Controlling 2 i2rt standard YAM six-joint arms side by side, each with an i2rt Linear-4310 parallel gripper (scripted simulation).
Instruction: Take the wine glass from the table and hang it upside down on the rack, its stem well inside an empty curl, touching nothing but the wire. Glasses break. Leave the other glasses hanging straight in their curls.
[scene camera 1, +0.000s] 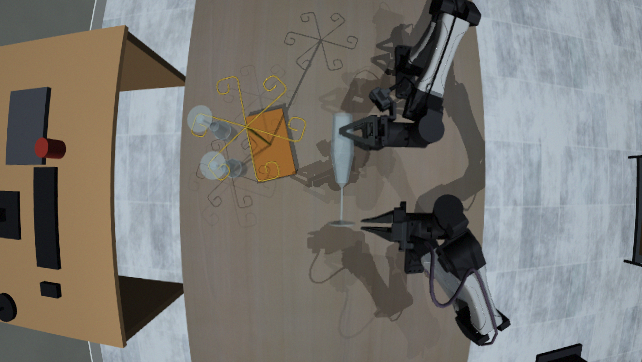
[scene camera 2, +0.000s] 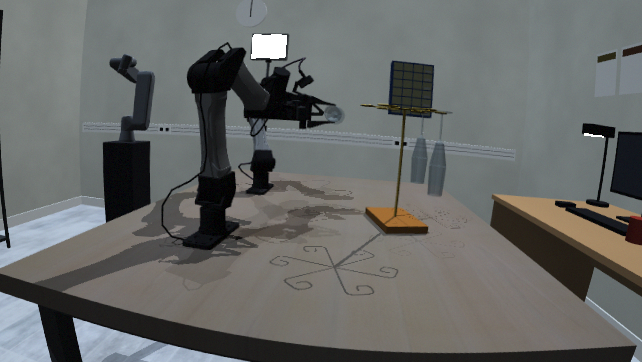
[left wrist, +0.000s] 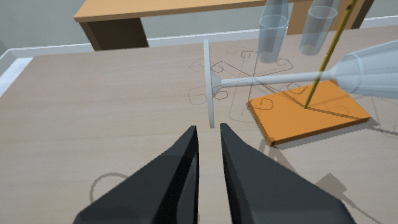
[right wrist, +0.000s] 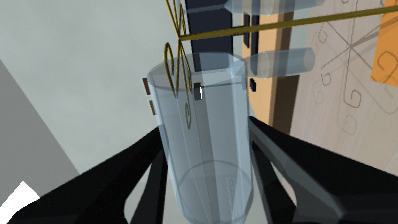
Labels:
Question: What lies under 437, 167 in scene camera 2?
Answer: A wine glass.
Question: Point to a wine glass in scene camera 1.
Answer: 342, 148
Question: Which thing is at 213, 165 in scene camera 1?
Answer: A wine glass.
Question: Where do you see a wine glass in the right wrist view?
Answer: At 268, 64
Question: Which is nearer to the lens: the wine glass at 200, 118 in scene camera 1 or the yellow wire rack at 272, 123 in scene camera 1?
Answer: The wine glass.

